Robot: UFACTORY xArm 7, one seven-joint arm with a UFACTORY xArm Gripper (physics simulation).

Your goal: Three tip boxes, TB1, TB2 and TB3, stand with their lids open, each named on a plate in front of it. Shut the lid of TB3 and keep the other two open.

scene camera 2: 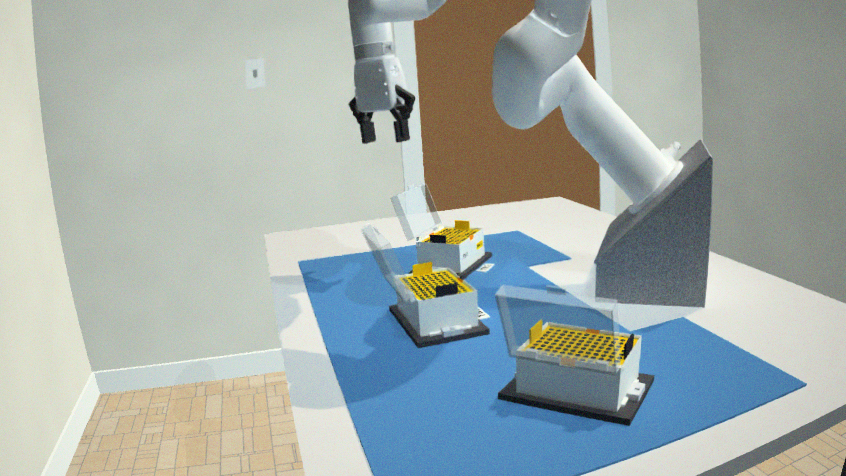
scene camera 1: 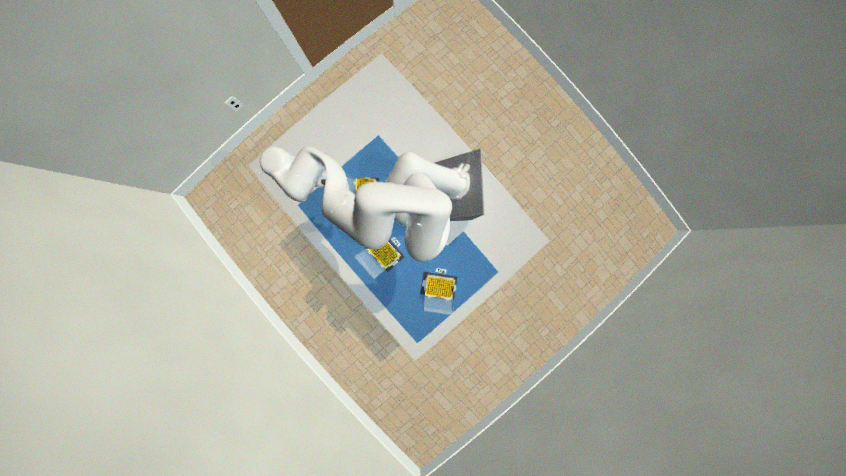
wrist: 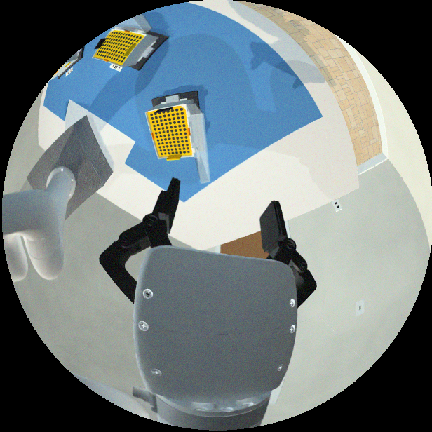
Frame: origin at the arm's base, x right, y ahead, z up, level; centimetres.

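Where they show: gripper, fingertip midpoint: (scene camera 2: 385, 141) (scene camera 1: 321, 183); arm's base at its link origin: (scene camera 2: 657, 189) (scene camera 1: 456, 183).
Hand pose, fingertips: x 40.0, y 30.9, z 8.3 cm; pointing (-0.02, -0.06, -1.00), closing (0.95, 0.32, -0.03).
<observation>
Each offset is from my fingertips to the top centre of the thing. "pt": to the spot under its first point. Level surfaces: height alone.
The middle tip box @(dx -31.8, dy +8.0, dz -17.2 cm) (scene camera 1: 384, 253) (scene camera 2: 444, 313) (wrist: 120, 46) has a small plate (wrist: 116, 66) that seems to read TB3; its clear lid @(pt dx -30.2, dy +15.8, dz -14.9 cm) (scene camera 1: 370, 263) (scene camera 2: 381, 251) stands open, leaning back. The box nearest scene camera 2 (scene camera 1: 439, 287) (scene camera 2: 567, 378) (wrist: 72, 64), seemingly TB1, has its clear lid (scene camera 1: 438, 304) (scene camera 2: 556, 313) open. The far box @(dx -10.6, dy -8.0, dz -17.2 cm) (scene camera 2: 440, 255) (wrist: 170, 132), seemingly TB2, has its lid @(pt dx -3.4, dy -3.5, dz -13.6 cm) (scene camera 2: 415, 211) (wrist: 201, 145) open and is partly hidden in scene camera 1. My gripper (scene camera 2: 385, 131) (wrist: 224, 199) is open and empty, high above the lids; its fingers are hidden in scene camera 1.
The boxes stand on dark bases on a blue mat @(dz -23.8 cm) (scene camera 1: 417, 322) (scene camera 2: 727, 370) (wrist: 240, 135) on the pale table @(dz -24.1 cm) (scene camera 1: 378, 94) (scene camera 2: 769, 296). The arm's grey pedestal (scene camera 2: 662, 254) (wrist: 90, 155) stands beside the mat. The arm crosses above the mat in scene camera 1.
</observation>
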